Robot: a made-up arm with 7 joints. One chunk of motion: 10 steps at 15 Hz.
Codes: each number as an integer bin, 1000 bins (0 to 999) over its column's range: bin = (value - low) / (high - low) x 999, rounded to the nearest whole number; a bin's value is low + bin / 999 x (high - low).
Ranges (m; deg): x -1.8..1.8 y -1.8..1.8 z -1.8..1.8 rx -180..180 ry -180..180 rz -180..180
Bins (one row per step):
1: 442 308 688 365 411 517
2: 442 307 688 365 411 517
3: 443 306 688 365 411 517
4: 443 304 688 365 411 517
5: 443 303 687 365 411 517
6: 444 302 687 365 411 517
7: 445 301 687 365 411 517
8: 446 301 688 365 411 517
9: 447 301 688 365 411 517
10: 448 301 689 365 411 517
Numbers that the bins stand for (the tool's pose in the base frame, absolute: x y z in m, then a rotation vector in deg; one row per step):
1: -0.2072 -0.6901 0.6793 -48.47 -31.89 6.31
2: -0.2072 -0.6937 0.6793 -48.47 -31.89 6.31
3: -0.2036 -0.6973 0.6793 -48.47 -31.89 6.31
4: -0.2036 -0.7045 0.6793 -48.47 -31.89 6.31
5: -0.2036 -0.7081 0.6757 -48.47 -31.89 6.31
6: -0.2000 -0.7117 0.6757 -48.47 -31.89 6.31
7: -0.1964 -0.7153 0.6757 -48.47 -31.89 6.31
8: -0.1928 -0.7153 0.6793 -48.47 -31.89 6.31
9: -0.1892 -0.7153 0.6793 -48.47 -31.89 6.31
10: -0.1856 -0.7153 0.6829 -48.47 -31.89 6.31

